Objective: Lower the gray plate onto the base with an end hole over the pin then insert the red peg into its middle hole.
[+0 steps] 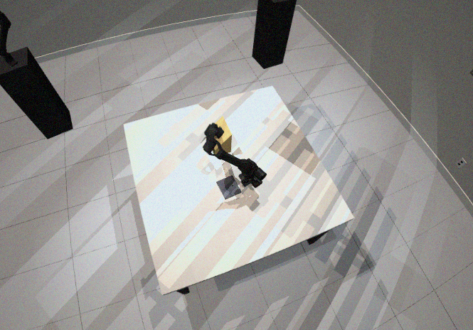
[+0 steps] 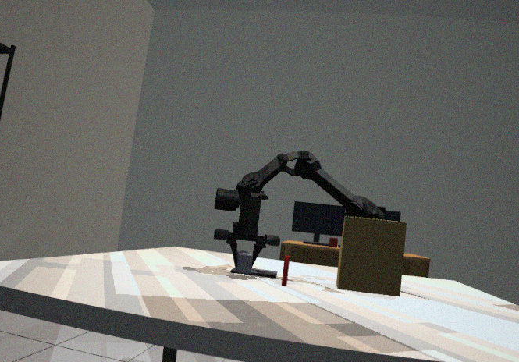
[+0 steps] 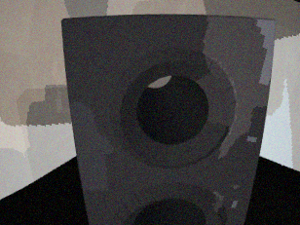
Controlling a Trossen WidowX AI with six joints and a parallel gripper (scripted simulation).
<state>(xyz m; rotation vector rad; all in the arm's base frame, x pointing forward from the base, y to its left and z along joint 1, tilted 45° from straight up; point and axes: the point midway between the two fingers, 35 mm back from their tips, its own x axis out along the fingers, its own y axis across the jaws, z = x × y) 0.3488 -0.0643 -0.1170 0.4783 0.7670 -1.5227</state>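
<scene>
Right now the dark flat base is 120 mm to the right of my gripper tip, 30 mm behind it and 20 mm below it. Round my gripper tip: red peg: 120 mm behind, 60 mm to the left, 10 mm above; gray plate: 30 mm above.
</scene>
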